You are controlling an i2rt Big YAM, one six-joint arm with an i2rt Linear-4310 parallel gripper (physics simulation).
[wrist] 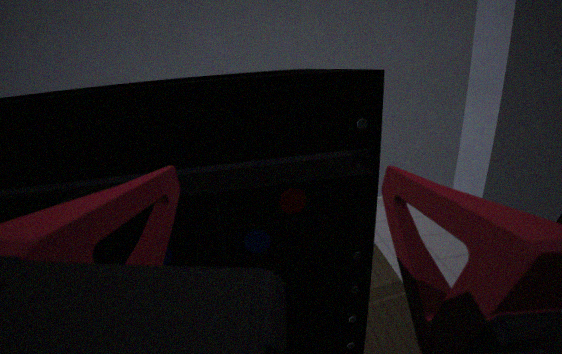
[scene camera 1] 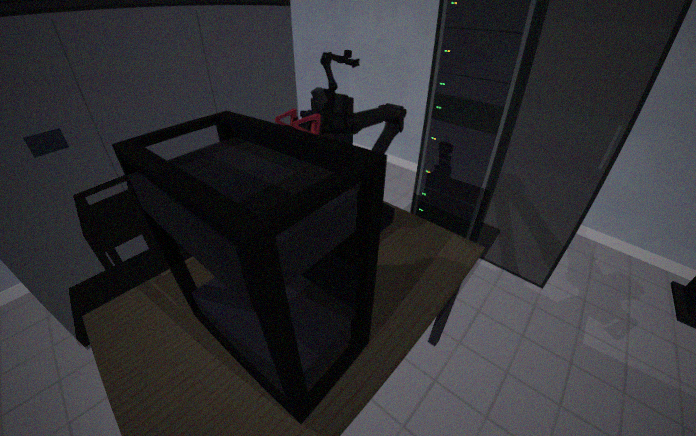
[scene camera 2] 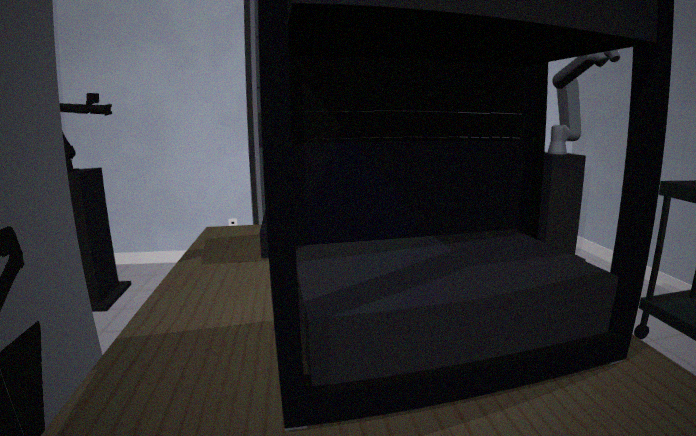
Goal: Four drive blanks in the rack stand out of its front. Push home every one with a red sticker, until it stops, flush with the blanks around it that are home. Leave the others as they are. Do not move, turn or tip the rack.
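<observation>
The rack (scene camera 1: pixel 370 246) (scene camera 2: pixel 279 205) (wrist: pixel 280 120) is a black open frame standing upright on the table. In the wrist view its dark face fills the middle. A red sticker (wrist: pixel 293 201) shows between the fingers, and a blue sticker (wrist: pixel 257 241) lies lower and to its left. A sliver of another blue sticker (wrist: pixel 168 257) shows beside the left finger. The blanks' edges are too dark to tell which stand out. My gripper (wrist: pixel 280 177) (scene camera 1: pixel 304 122) is open, with nothing between its red fingers, in front of the rack face. The right finger lies beyond the rack's right edge. Scene camera 2 shows no gripper.
The wooden table (scene camera 1: pixel 436 272) (scene camera 2: pixel 205 318) carries the rack. A tall server cabinet (scene camera 1: pixel 559 128) with small lights stands behind the table at the right. A dark cart (scene camera 1: pixel 110 279) stands at the left. A grey arm (scene camera 2: pixel 569 102) on a pedestal (scene camera 2: pixel 565 195) stands behind the rack.
</observation>
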